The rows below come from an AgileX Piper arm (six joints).
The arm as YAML. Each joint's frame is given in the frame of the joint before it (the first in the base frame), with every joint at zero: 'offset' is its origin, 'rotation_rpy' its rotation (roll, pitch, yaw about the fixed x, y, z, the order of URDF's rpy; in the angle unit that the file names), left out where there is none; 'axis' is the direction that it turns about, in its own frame. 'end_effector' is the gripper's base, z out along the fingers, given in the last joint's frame.
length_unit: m
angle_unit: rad
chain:
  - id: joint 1
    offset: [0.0, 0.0, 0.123]
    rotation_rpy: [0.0, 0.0, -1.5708]
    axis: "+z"
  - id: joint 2
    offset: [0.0, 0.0, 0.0]
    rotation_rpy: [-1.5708, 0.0, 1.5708]
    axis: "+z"
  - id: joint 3
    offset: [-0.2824, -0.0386, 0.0]
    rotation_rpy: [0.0, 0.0, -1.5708]
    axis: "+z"
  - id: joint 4
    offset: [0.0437, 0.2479, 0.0]
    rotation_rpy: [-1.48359, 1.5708, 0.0]
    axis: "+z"
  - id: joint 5
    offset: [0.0, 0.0, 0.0]
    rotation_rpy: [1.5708, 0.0, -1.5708]
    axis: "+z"
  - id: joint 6
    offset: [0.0, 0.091, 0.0]
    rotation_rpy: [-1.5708, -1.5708, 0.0]
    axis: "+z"
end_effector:
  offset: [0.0, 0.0, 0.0]
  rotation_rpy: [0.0, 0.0, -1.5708]
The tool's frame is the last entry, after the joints.
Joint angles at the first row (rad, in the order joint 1, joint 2, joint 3, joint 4, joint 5, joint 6):
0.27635 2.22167 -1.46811 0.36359 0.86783 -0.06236
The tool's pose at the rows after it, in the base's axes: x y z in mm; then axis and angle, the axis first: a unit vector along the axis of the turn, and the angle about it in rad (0 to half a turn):
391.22 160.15 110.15 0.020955 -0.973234 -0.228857 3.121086
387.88 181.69 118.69 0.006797 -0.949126 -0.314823 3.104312
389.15 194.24 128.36 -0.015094 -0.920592 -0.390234 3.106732
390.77 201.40 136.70 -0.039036 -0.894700 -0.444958 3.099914
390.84 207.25 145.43 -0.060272 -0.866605 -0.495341 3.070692
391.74 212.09 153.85 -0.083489 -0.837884 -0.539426 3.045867
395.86 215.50 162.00 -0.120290 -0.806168 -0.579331 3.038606
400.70 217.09 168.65 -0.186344 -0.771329 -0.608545 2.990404
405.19 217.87 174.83 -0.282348 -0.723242 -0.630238 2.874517
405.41 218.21 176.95 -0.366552 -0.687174 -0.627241 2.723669
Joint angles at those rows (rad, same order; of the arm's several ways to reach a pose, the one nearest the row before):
0.29491 2.20936 -1.46812 0.58991 0.89599 -0.11853
0.31450 2.20937 -1.46811 0.81536 0.92217 -0.21197
0.31828 2.20934 -1.46808 1.01667 0.94468 -0.29148
0.31828 2.20934 -1.46811 1.16200 0.97256 -0.32939
0.31829 2.20934 -1.46810 1.28616 1.02233 -0.34567
0.31947 2.20936 -1.46810 1.39861 1.06271 -0.34900
0.32025 2.20937 -1.46813 1.51971 1.07472 -0.34002
0.32024 2.20936 -1.46811 1.62444 1.07472 -0.25033
0.32026 2.20936 -1.46810 1.72039 1.07699 -0.06390
0.32026 2.20936 -1.46809 1.74291 1.08990 0.15970

